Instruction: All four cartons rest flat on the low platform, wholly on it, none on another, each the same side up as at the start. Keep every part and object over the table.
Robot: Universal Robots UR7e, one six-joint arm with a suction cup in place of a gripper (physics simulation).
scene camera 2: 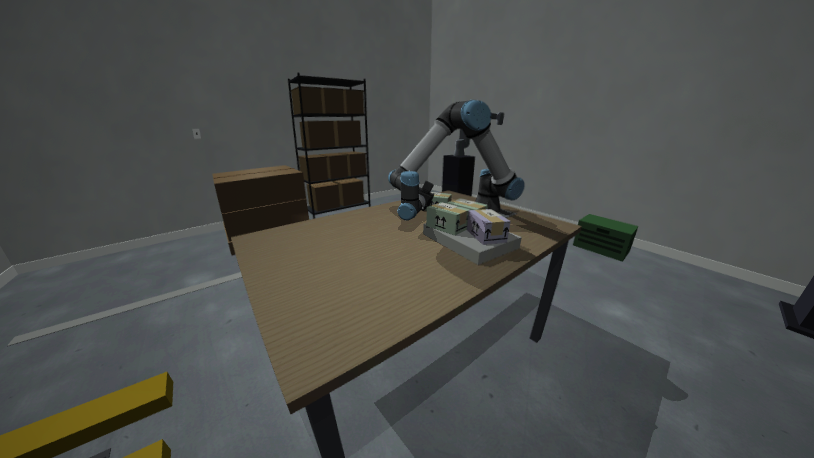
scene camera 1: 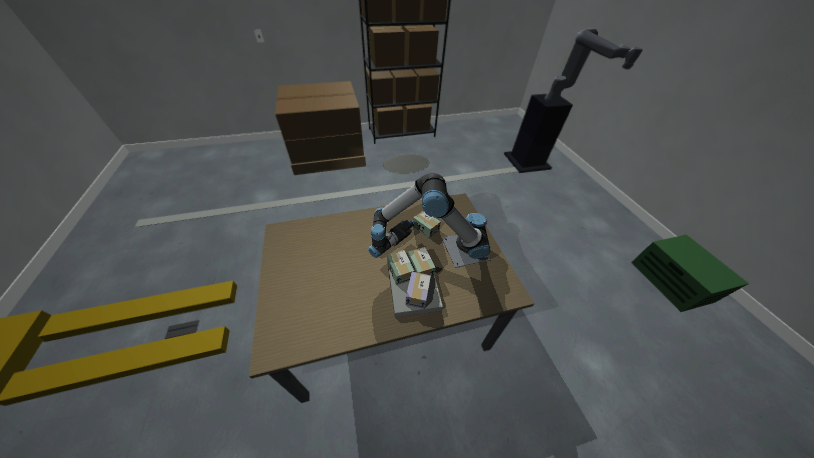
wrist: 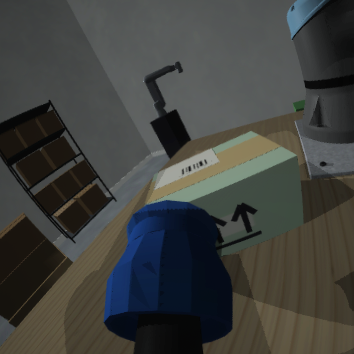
low grey platform: scene camera 2; scene camera 1; not seen in the wrist view (out of frame)
same spot on low grey platform: [scene camera 1: 433, 303] = [scene camera 2: 510, 237]
